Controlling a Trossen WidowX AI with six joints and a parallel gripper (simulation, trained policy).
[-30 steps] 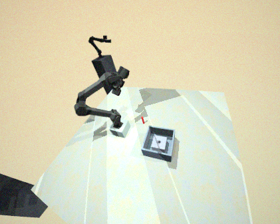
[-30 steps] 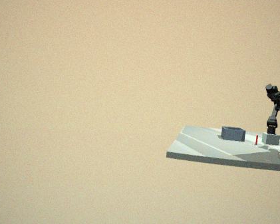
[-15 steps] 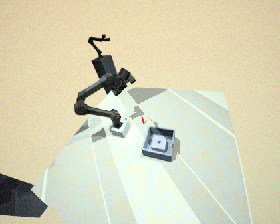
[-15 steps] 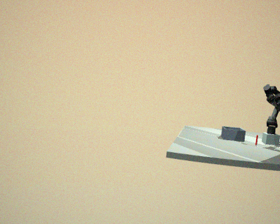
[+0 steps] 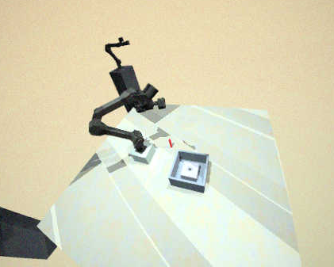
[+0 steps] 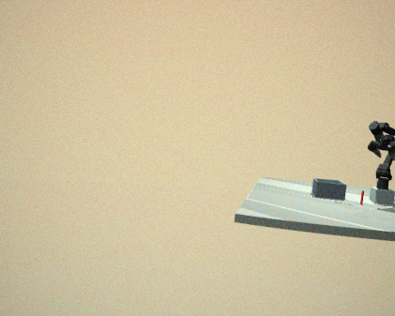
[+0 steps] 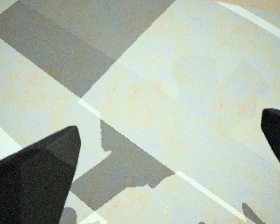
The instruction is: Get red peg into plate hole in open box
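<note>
The red peg lies 250 mm below my gripper tip, 110 mm ahead of it and 70 mm to the right of it. From my gripper tip the other things lie so: plate: 310 mm ahead, 240 mm below, 210 mm to the right; then grey-blue box: 310 mm ahead, 260 mm below, 210 mm to the right.
</note>
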